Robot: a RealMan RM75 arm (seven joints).
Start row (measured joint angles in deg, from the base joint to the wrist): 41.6 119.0 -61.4 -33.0 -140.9 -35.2 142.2
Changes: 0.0 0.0 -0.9 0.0 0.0 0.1 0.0; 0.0 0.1 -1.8 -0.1 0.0 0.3 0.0; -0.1 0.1 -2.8 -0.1 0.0 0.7 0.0; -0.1 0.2 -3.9 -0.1 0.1 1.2 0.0; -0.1 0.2 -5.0 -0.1 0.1 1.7 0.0; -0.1 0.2 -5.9 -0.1 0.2 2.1 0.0; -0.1 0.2 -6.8 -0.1 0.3 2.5 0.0; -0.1 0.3 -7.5 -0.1 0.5 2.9 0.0; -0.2 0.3 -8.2 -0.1 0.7 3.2 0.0
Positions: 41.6 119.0 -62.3 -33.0 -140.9 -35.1 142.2; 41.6 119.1 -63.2 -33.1 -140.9 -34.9 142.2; 41.5 119.1 -64.2 -33.1 -140.9 -34.5 142.2; 41.5 119.2 -65.3 -33.1 -140.8 -34.0 142.2; 41.5 119.2 -66.4 -33.1 -140.8 -33.5 142.2; 41.5 119.2 -67.3 -33.1 -140.7 -33.1 142.2; 41.5 119.2 -68.2 -33.1 -140.6 -32.7 142.2; 41.5 119.3 -68.9 -33.1 -140.4 -32.3 142.2; 41.4 119.3 -69.6 -33.1 -140.2 -32.0 142.2
